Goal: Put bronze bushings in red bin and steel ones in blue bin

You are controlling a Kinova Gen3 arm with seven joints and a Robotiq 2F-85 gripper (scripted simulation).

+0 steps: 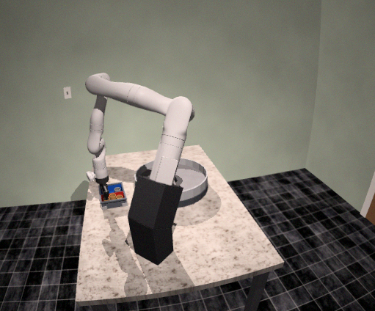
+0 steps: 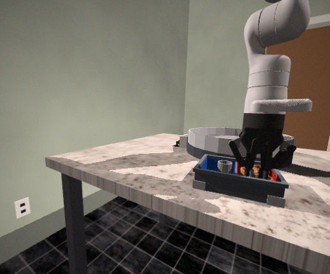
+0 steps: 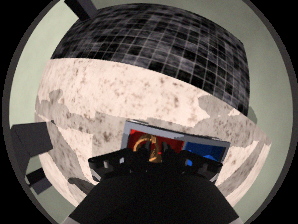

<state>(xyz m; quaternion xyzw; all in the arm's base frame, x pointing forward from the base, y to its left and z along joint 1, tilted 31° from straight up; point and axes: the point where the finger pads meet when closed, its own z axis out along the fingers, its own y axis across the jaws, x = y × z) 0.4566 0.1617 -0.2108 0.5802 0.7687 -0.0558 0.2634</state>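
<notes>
Now: hand 4 cm short of the bin tray, 4 cm to the left of it and 2 cm above it. Also, from my hand: turntable: 6 cm ahead, 39 cm to the right, 1 cm above.
</notes>
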